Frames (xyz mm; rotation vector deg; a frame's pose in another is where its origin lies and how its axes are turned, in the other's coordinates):
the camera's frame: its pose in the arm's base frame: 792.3 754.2 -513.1 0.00 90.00 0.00
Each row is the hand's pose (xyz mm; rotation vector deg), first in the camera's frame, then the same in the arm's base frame.
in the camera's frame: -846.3 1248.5 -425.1 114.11 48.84 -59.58
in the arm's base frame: 367.2 2002.7 333.2 46.38 86.87 -147.74
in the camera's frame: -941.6 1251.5 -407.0 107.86 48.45 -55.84
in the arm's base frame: 385.3 2005.7 428.5 44.45 92.60 -139.88
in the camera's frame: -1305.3 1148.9 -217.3 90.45 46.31 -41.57
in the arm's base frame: 575.0 1903.1 792.2 42.10 106.35 -113.70
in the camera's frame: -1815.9 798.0 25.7 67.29 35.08 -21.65
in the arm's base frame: 818.0 1552.2 1302.8 38.64 110.88 -75.30
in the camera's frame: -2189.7 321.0 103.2 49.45 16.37 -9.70
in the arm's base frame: 895.5 1075.2 1676.6 32.29 99.66 -48.05
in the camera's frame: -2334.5 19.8 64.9 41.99 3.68 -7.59
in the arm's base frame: 857.2 774.0 1821.4 27.14 89.07 -39.12
